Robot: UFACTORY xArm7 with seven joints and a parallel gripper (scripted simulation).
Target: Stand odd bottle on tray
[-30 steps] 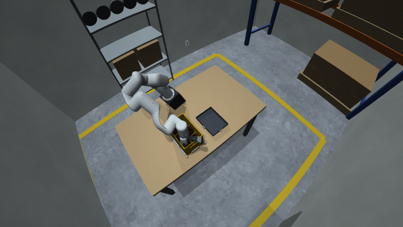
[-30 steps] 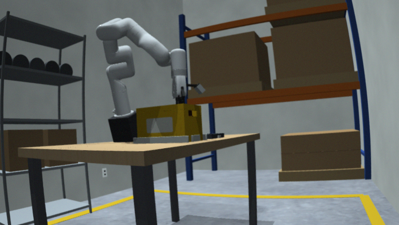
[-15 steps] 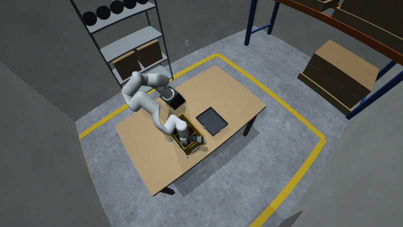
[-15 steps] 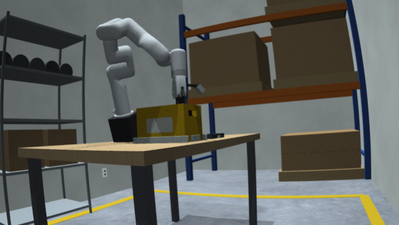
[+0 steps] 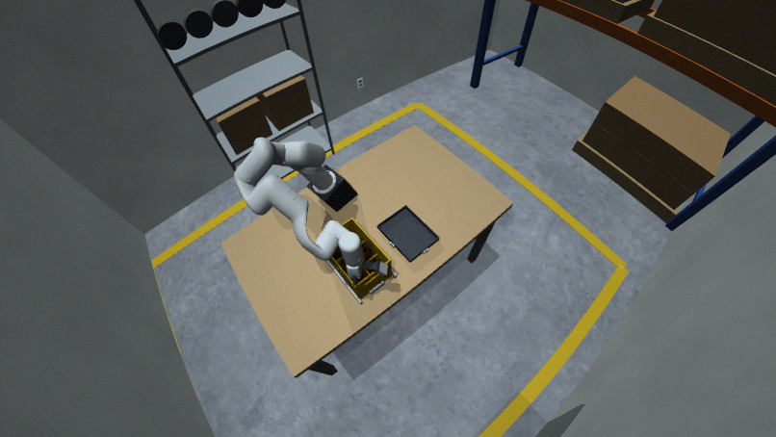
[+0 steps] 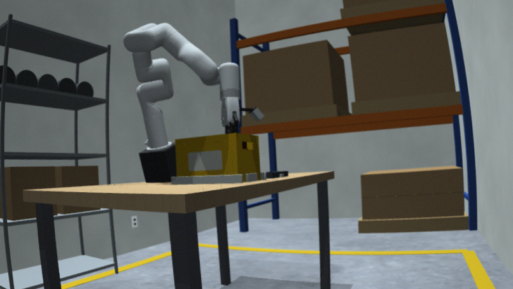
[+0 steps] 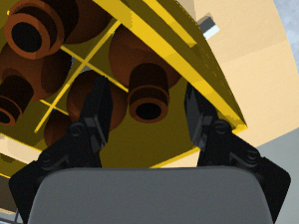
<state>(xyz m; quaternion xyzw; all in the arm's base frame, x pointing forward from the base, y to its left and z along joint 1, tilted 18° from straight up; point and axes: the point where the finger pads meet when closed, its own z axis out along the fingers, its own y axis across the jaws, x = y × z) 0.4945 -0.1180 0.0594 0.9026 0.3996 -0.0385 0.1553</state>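
My hand is 10 mm past the bottle, 80 mm to the right of it and 70 mm above it. From my hand the other things lie so: tray (90 mm behind, 330 mm to the left, 150 mm below); then crate (90 mm behind, 40 mm to the left, 70 mm below).
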